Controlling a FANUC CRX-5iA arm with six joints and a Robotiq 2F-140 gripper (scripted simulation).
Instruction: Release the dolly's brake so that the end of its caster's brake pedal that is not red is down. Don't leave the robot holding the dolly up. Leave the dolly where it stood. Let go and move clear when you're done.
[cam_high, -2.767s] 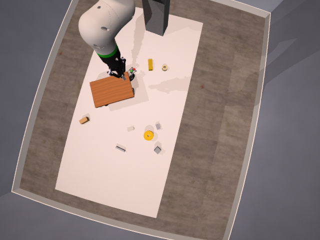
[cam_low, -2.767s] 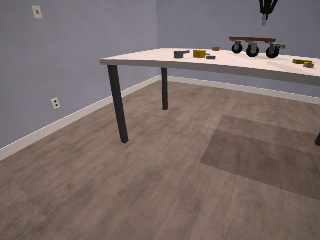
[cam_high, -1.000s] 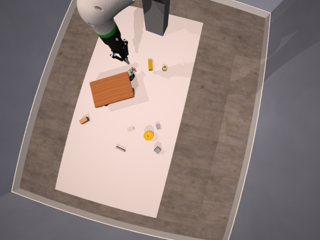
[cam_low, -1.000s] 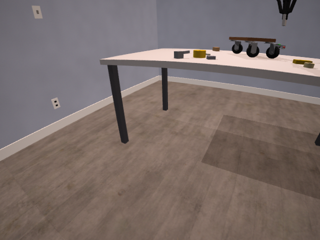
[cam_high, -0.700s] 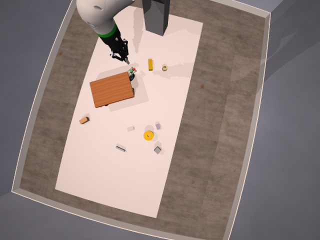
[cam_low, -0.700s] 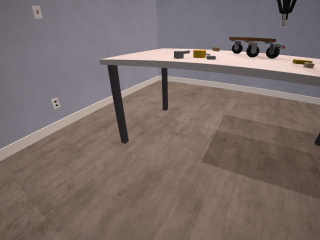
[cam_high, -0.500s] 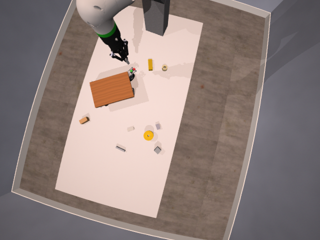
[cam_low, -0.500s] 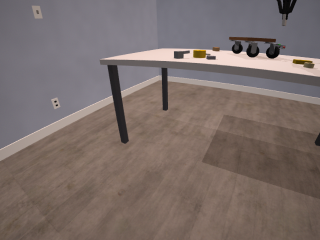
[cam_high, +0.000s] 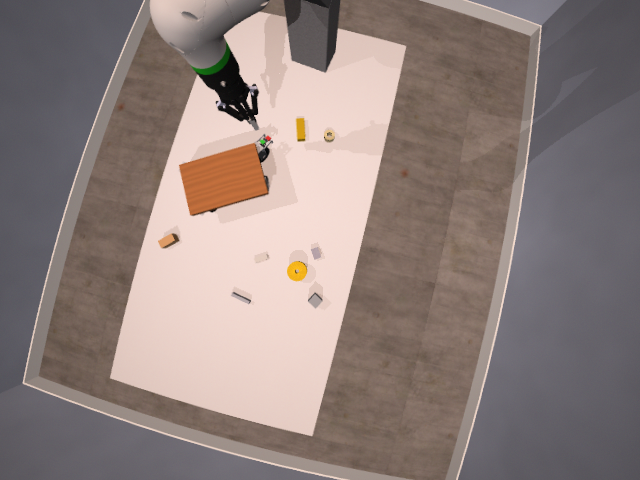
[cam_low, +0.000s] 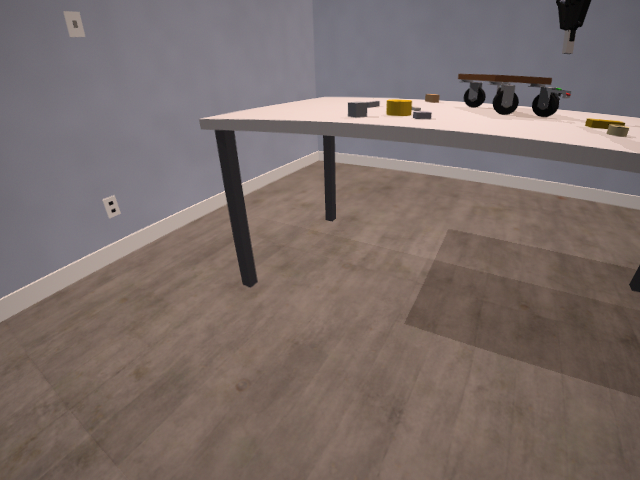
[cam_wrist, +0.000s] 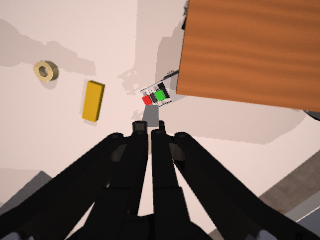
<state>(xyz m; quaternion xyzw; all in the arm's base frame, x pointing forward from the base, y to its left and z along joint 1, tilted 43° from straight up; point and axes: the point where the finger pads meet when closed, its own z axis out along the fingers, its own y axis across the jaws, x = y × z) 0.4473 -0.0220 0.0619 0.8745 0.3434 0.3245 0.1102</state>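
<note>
Right now the brake pedal is 1 cm behind my hand, 1 cm to the left of it and 15 cm below it. From my hand the other things lie so: yellow bar (14 cm behind, 10 cm to the left, 22 cm below); then grey bar (61 cm ahead, 11 cm to the left, 22 cm below); then tan block (50 cm ahead, 26 cm to the right, 21 cm below).
</note>
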